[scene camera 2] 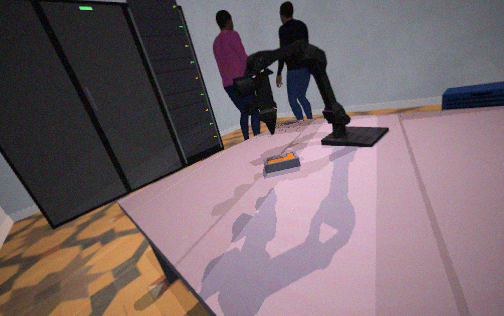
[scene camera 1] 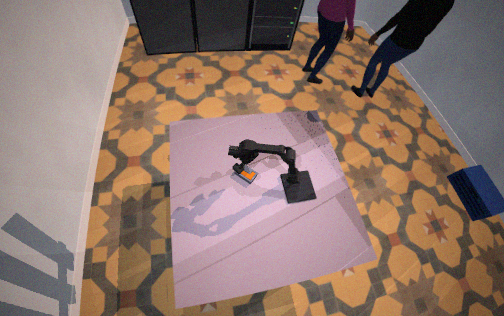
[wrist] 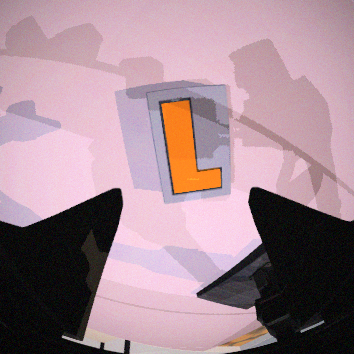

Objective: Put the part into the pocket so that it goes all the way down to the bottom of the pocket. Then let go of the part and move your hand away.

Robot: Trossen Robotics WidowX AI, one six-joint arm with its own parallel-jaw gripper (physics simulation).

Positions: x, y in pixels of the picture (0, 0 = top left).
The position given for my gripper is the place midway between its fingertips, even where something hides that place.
My gripper (scene camera 2: 273, 131) is open, holding nothing. Also in view: an orange L-shaped part (wrist: 176, 115).
